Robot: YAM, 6 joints.
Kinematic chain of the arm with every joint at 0, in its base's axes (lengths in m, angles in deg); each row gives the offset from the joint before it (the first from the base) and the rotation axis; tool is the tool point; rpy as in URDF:
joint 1: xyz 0 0 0.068 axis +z
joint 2: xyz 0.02 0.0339 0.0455 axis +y
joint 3: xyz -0.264 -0.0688 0 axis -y
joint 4: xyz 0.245 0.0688 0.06 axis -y
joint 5: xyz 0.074 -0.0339 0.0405 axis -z
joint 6: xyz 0.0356 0 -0.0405 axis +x
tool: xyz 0 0 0 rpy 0 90 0
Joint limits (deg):
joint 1: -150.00..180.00
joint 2: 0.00..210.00
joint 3: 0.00..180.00
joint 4: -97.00..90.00
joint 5: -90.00..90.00
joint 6: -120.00..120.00
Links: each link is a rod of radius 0.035 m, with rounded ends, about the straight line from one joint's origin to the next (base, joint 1, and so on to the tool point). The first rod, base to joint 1, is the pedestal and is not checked.
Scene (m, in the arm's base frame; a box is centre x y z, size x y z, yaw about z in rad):
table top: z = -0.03
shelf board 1: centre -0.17 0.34 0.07 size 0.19 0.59 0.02 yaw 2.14
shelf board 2: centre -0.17 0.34 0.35 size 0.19 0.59 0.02 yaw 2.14
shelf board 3: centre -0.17 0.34 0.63 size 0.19 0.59 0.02 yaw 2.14
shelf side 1: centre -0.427 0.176 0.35 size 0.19 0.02 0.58 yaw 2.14
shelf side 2: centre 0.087 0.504 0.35 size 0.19 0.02 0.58 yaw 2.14
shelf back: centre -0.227 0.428 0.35 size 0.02 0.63 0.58 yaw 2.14
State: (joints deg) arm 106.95 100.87 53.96 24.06 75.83 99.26
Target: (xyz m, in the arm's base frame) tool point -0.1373 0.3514 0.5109
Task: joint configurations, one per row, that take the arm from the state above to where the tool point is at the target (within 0.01 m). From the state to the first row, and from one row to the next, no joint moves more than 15 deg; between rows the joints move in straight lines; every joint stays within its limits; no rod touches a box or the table.
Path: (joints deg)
1: 102.14 88.60 43.46 22.08 79.47 99.26
2: 97.32 76.33 32.95 20.09 83.11 99.26
3: 92.51 64.07 22.45 18.11 86.76 99.26
4: 96.81 63.24 35.27 20.28 83.54 99.26
5: 101.11 62.42 48.09 22.44 80.32 99.26
6: 105.41 61.60 60.91 24.61 77.11 99.26
7: 109.71 60.78 73.73 26.78 73.89 99.26
8: 111.88 73.88 84.42 28.13 70.65 99.26
9: 114.05 86.98 95.12 29.49 67.41 99.26
10: 116.21 100.08 105.81 30.84 64.17 99.26

